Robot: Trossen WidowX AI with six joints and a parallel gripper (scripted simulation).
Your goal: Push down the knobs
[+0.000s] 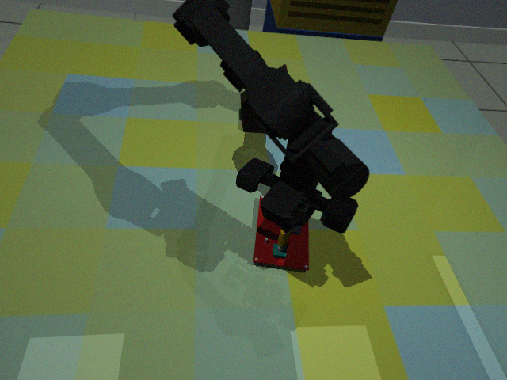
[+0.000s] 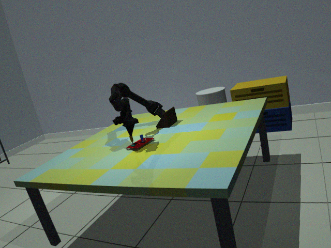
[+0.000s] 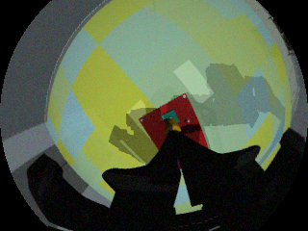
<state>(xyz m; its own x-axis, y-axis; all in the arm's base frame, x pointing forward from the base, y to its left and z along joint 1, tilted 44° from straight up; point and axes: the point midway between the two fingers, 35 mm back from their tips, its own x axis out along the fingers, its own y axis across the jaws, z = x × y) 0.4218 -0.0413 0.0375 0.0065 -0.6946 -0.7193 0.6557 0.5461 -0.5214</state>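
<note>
My gripper tip is 10 mm above the yellow knob. The rest, counted from my gripper tip: blue knob: 50 mm behind, 40 mm to the left, 30 mm below.
</note>
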